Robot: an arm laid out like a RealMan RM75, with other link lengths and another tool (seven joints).
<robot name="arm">
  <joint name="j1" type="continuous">
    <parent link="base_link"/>
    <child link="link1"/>
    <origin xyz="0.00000 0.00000 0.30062"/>
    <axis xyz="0 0 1"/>
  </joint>
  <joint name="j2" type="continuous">
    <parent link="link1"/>
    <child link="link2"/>
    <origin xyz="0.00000 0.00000 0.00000"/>
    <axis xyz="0 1 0"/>
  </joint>
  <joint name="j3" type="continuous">
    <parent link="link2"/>
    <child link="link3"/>
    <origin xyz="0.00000 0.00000 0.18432"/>
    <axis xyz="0 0 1"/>
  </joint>
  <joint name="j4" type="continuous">
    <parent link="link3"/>
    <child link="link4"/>
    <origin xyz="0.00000 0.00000 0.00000"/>
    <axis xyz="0 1 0"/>
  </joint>
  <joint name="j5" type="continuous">
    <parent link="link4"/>
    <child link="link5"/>
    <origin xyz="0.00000 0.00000 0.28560"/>
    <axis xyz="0 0 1"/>
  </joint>
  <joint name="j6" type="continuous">
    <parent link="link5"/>
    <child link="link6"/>
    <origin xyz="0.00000 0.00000 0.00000"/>
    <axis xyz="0 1 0"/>
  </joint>
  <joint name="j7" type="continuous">
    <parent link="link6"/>
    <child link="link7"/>
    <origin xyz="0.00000 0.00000 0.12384"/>
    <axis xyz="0 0 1"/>
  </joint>
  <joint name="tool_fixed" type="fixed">
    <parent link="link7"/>
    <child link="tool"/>
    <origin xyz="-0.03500 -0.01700 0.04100" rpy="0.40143 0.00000 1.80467"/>
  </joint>
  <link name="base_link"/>
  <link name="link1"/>
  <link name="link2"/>
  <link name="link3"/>
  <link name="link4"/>
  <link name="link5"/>
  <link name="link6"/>
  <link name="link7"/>
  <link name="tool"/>
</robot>
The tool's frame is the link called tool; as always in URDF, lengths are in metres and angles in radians. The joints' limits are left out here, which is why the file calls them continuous.
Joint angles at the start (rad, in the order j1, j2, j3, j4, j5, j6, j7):
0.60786, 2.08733, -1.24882, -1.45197, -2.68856, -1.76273, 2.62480
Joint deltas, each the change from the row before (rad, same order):
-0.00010, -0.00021, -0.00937, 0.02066, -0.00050, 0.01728, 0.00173
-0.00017, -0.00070, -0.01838, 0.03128, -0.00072, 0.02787, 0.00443
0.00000, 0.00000, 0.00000, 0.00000, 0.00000, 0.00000, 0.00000
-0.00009, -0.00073, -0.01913, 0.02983, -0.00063, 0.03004, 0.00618
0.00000, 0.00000, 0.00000, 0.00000, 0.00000, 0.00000, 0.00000
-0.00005, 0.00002, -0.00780, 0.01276, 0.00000, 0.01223, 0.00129
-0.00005, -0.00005, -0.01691, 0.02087, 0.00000, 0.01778, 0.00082
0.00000, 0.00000, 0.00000, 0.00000, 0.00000, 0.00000, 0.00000
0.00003, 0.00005, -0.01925, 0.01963, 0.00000, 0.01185, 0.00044
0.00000, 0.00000, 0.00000, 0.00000, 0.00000, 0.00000, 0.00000
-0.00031, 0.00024, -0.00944, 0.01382, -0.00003, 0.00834, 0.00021
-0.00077, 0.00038, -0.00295, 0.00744, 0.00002, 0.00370, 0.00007
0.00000, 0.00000, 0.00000, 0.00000, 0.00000, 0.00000, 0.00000
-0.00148, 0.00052, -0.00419, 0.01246, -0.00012, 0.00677, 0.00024
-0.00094, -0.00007, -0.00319, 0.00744, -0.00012, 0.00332, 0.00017
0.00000, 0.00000, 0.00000, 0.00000, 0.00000, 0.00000, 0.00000
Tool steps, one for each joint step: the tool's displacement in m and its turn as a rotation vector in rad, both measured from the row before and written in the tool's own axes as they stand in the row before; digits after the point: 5 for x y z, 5 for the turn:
-0.00071, 0.00264, 0.00599, 0.00562, 0.00092, 0.00268
-0.00035, 0.00424, 0.00949, 0.00901, -0.00101, 0.00327
0.00000, 0.00000, 0.00000, 0.00000, 0.00000, 0.00000
-0.00019, 0.00435, 0.00902, 0.00607, -0.00233, 0.00430
0.00000, 0.00000, 0.00000, 0.00000, 0.00000, 0.00000
0.00006, 0.00173, 0.00396, 0.00298, -0.00080, 0.00057
0.00120, 0.00266, 0.00725, 0.00906, -0.00359, -0.00335
0.00000, 0.00000, 0.00000, 0.00000, 0.00000, 0.00000
0.00218, 0.00194, 0.00776, 0.01485, -0.00417, -0.00632
0.00000, 0.00000, 0.00000, 0.00000, 0.00000, 0.00000
0.00053, 0.00106, 0.00509, 0.00865, -0.00071, -0.00141
-0.00024, 0.00025, 0.00278, 0.00469, 0.00137, 0.00092
0.00000, 0.00000, 0.00000, 0.00000, 0.00000, 0.00000
-0.00073, 0.00038, 0.00456, 0.00708, 0.00241, 0.00252
-0.00041, 0.00011, 0.00284, 0.00529, 0.00092, 0.00127
0.00000, 0.00000, 0.00000, 0.00000, 0.00000, 0.00000

